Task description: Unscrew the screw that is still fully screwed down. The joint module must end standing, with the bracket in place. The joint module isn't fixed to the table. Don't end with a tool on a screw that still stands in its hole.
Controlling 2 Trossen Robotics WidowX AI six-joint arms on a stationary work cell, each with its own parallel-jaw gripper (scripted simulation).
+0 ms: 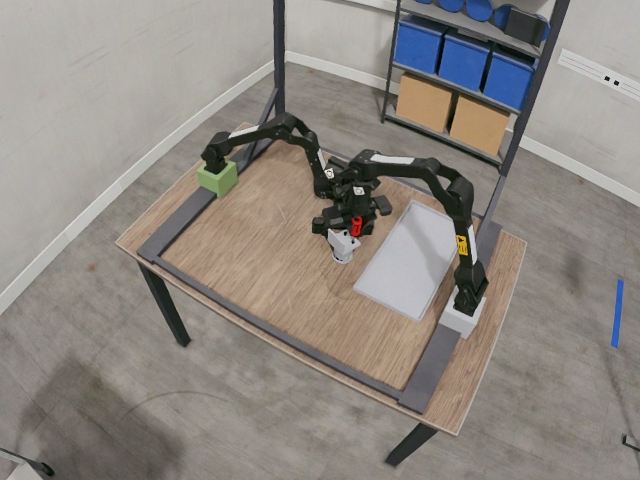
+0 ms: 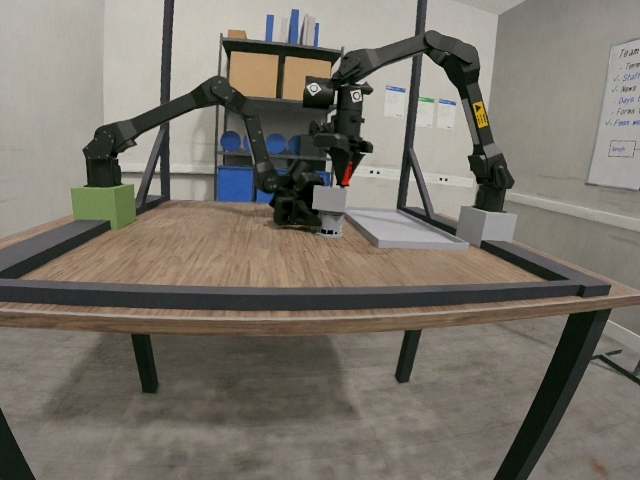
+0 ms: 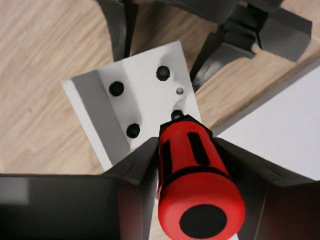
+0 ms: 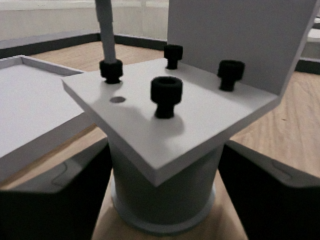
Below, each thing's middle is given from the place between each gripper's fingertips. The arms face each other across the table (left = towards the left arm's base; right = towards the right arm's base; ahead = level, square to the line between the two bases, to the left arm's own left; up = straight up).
Scene:
My left hand is 8 cm above the grey bracket point(image 2: 324, 198), 2 cm to the left of it and 1 cm short of it. From my left hand the other things lie so: grey joint module point(image 4: 186, 198) (12 cm below, 2 cm to the right, 1 cm ahead); then shallow grey tray point(image 1: 405, 272) (17 cm to the left, 15 cm below, 12 cm behind).
Now: the grey joint module 2 cm ahead of my right hand and 2 cm to the left of it. From my right hand the other things lie so: grey bracket: 2 cm ahead, 2 cm to the left, 4 cm above; then shallow grey tray: 10 cm behind, 21 cm to the left, 3 cm below.

